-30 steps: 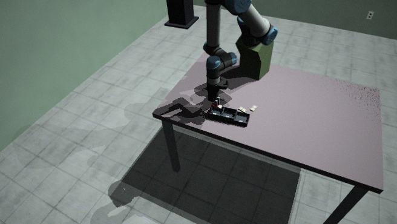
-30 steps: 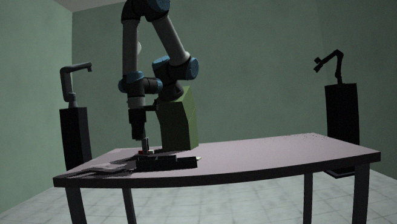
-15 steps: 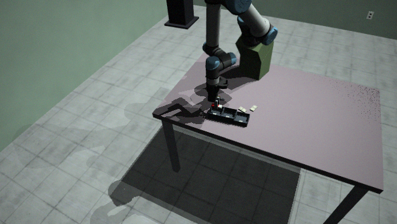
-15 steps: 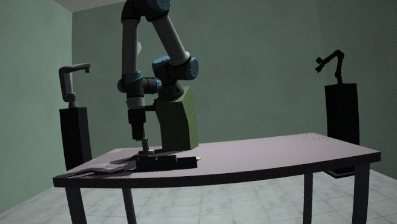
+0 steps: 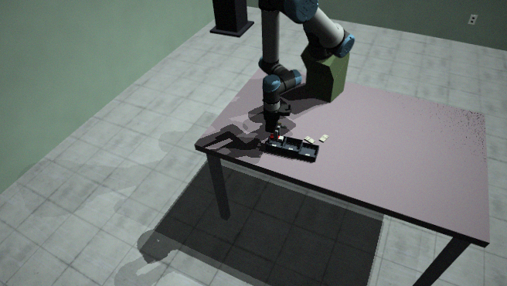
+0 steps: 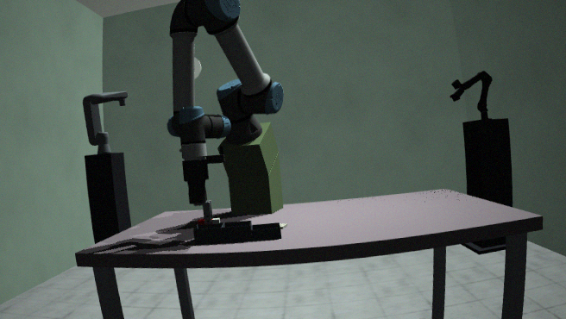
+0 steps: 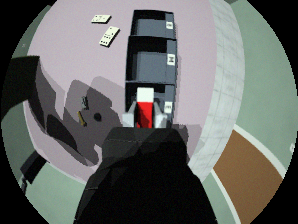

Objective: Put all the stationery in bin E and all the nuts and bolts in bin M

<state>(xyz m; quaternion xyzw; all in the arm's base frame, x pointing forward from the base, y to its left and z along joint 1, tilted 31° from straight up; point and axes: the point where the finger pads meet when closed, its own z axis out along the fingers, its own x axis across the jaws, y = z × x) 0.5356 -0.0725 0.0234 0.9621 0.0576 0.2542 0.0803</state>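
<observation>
Right now the small grey object is 140 mm behind my hand, 10 mm to the right of it and 60 mm below it. The rest, counted from my hand: red item: 10 mm to the left, 10 mm below; yellow thing: 160 mm behind, 60 mm to the right, 70 mm below.
</observation>
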